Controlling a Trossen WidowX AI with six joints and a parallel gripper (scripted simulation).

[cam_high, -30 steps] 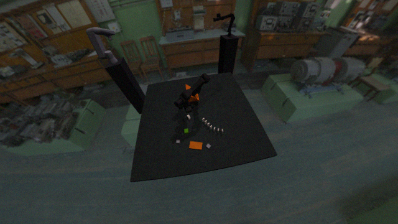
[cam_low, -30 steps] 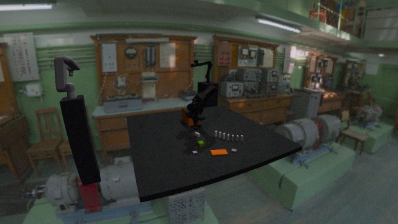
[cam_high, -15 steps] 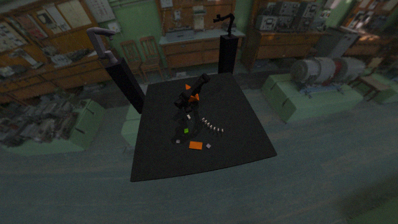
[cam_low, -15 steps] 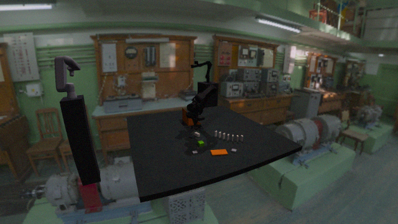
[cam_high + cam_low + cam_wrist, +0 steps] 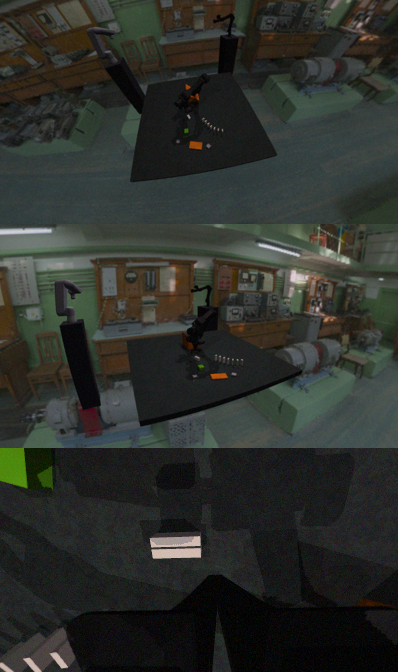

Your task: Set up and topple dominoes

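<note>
Right now the green cube is 190 mm ahead of my gripper tip, 60 mm to the right of it and 70 mm below it. Round my gripper tip: flat orange plate 360 mm ahead, 10 mm to the right, 80 mm below.
</note>
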